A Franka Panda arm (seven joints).
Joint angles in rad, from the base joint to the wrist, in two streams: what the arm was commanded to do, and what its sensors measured. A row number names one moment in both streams.
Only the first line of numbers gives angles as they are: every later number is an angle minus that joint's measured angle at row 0.
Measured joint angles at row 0:
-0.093 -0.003 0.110 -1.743 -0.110 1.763 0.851
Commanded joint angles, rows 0 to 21:
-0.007 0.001 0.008 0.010 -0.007 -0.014 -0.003
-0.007 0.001 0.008 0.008 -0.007 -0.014 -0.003
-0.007 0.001 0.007 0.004 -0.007 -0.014 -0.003
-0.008 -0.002 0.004 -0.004 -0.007 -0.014 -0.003
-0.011 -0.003 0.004 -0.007 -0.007 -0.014 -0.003
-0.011 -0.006 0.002 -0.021 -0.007 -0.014 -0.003
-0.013 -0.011 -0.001 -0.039 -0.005 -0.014 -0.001
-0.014 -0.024 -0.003 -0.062 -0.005 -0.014 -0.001
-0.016 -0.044 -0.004 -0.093 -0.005 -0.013 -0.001
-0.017 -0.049 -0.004 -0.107 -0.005 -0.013 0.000
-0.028 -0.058 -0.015 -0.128 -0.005 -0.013 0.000
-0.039 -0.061 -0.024 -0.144 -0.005 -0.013 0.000
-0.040 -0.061 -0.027 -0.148 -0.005 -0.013 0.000
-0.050 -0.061 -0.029 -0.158 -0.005 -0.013 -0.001
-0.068 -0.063 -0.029 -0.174 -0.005 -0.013 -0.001
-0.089 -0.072 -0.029 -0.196 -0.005 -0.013 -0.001
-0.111 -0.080 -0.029 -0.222 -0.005 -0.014 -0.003
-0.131 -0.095 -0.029 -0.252 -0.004 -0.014 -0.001
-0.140 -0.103 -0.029 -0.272 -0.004 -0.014 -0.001
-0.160 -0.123 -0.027 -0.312 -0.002 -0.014 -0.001
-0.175 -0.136 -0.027 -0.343 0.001 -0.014 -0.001
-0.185 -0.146 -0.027 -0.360 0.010 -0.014 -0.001
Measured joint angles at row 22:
-0.142 -0.069 -0.039 -0.256 0.000 -0.013 0.001
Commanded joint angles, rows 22 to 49:
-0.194 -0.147 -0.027 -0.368 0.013 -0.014 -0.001
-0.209 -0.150 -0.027 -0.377 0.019 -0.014 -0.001
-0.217 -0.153 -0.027 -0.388 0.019 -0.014 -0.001
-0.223 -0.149 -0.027 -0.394 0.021 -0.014 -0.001
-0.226 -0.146 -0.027 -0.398 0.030 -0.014 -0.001
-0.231 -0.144 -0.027 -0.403 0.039 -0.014 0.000
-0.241 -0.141 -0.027 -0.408 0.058 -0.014 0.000
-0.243 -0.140 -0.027 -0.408 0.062 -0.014 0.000
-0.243 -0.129 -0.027 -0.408 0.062 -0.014 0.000
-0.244 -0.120 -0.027 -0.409 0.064 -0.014 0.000
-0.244 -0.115 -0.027 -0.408 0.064 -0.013 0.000
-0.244 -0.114 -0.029 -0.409 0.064 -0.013 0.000
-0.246 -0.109 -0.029 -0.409 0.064 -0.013 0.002
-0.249 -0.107 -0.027 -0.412 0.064 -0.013 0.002
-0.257 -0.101 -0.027 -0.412 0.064 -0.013 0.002
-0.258 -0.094 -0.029 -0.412 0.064 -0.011 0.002
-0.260 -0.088 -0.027 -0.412 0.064 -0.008 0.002
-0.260 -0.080 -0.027 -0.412 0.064 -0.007 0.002
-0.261 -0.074 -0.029 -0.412 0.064 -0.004 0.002
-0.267 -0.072 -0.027 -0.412 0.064 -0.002 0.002
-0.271 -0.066 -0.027 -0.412 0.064 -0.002 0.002
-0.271 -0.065 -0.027 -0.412 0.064 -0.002 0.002
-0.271 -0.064 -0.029 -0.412 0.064 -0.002 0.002
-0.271 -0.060 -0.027 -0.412 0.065 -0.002 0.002
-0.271 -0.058 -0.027 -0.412 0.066 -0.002 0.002
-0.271 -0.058 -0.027 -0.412 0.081 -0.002 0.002
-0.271 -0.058 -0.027 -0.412 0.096 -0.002 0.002
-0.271 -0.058 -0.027 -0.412 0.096 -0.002 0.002
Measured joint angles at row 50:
-0.258 -0.055 -0.039 -0.408 0.065 -0.010 0.002
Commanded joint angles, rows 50 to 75:
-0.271 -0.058 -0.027 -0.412 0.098 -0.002 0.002
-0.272 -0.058 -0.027 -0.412 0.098 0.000 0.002
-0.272 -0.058 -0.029 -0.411 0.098 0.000 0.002
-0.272 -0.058 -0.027 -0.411 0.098 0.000 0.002
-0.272 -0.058 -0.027 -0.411 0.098 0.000 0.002
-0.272 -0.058 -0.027 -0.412 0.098 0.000 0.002
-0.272 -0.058 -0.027 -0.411 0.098 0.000 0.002
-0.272 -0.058 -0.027 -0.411 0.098 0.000 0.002
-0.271 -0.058 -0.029 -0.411 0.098 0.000 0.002
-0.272 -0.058 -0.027 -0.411 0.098 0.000 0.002
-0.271 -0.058 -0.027 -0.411 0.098 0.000 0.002
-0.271 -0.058 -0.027 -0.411 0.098 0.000 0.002
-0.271 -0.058 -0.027 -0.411 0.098 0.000 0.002
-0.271 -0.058 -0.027 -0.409 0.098 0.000 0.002
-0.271 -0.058 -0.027 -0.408 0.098 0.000 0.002
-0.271 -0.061 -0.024 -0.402 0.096 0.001 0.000
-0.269 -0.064 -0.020 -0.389 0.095 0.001 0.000
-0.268 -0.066 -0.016 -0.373 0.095 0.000 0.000
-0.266 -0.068 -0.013 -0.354 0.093 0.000 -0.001
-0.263 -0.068 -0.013 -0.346 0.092 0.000 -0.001
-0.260 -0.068 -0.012 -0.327 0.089 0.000 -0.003
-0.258 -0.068 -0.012 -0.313 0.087 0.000 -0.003
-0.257 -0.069 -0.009 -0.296 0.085 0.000 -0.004
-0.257 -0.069 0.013 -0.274 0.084 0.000 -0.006
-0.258 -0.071 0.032 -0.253 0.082 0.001 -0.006
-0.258 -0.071 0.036 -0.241 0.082 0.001 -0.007
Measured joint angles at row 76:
-0.253 -0.062 -0.010 -0.302 0.081 0.001 0.000
